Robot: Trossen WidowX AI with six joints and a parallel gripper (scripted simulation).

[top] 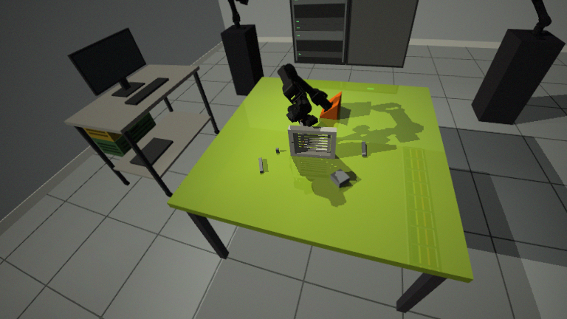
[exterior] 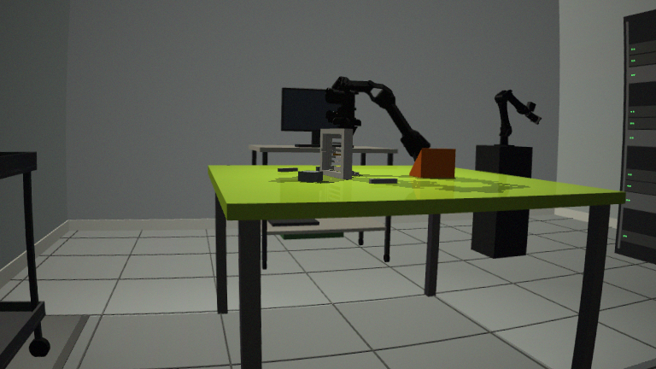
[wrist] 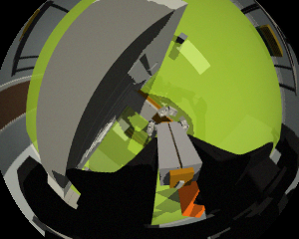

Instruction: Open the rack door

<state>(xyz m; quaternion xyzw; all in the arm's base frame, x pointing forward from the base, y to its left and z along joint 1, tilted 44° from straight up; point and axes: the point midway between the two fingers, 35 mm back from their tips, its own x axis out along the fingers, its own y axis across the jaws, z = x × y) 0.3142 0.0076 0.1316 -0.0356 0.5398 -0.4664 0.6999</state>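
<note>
My gripper tip is now 20 mm above the door handle. The rest, counted from my gripper tip: small piece: 130 mm to the right, 120 mm below, 80 mm ahead.
</note>
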